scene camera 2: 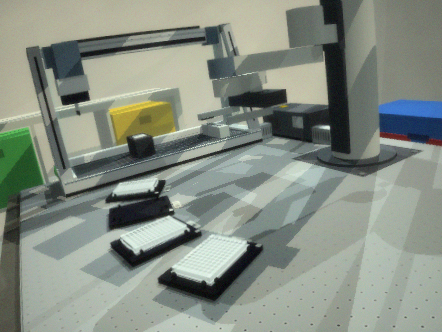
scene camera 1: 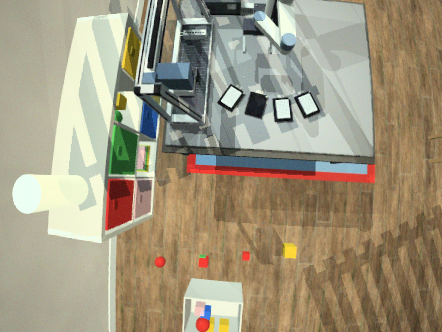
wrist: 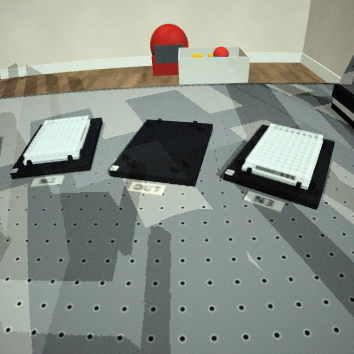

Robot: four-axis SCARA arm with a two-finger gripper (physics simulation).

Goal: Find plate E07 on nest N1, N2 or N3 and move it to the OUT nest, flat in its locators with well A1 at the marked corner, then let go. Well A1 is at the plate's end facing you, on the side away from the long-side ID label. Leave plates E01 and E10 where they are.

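Pixels of known places: gripper, fingertip midpoint: point(scene camera 2: 212, 119) point(scene camera 1: 257, 52) point(wrist: 154, 73); arm's base, link origin: point(scene camera 2: 356, 158).
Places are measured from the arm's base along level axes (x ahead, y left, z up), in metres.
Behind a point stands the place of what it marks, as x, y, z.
My gripper point(scene camera 1: 257, 51) {0.433, -0.134, 0.208} point(scene camera 2: 216, 118) {0.433, -0.134, 0.208} is open and empty, high above the table's back part, away from the nests. Its fingers do not show in the wrist view. The black OUT nest point(scene camera 1: 256, 104) {0.694, -0.111, 0.024} point(scene camera 2: 141, 211) {0.695, -0.096, 0.025} point(wrist: 165, 150) {0.672, -0.113, 0.025} bears no plate; a white corner mark point(wrist: 114, 168) {0.630, -0.044, 0.025} is at its near left in the wrist view. A white plate point(scene camera 1: 230, 97) {0.658, -0.290, 0.039} point(scene camera 2: 135, 187) {0.657, -0.267, 0.037} point(wrist: 286, 150) {0.642, -0.282, 0.038} lies on N3; its near-end label point(wrist: 275, 172) {0.597, -0.255, 0.035} is too blurred to read. Another white plate point(scene camera 1: 282, 108) {0.717, 0.063, 0.038} point(scene camera 2: 154, 233) {0.718, 0.079, 0.038} point(wrist: 59, 137) {0.707, 0.063, 0.036} lies on N2, and a third point(scene camera 1: 307, 104) {0.676, 0.235, 0.037} point(scene camera 2: 210, 257) {0.674, 0.248, 0.038} on N1. No plate ID is readable.
A gantry frame point(scene camera 2: 45, 115) {0.844, -0.516, 0.285} with a black block point(scene camera 2: 141, 145) {0.544, -0.515, 0.107} on its deck stands along the table side beyond N3. A dark box point(scene camera 2: 312, 122) {-0.052, -0.250, 0.089} stands near the arm's column point(scene camera 2: 362, 90) {0.036, 0.066, 0.228}. A white bin point(wrist: 213, 70) stands on the floor past the table edge.
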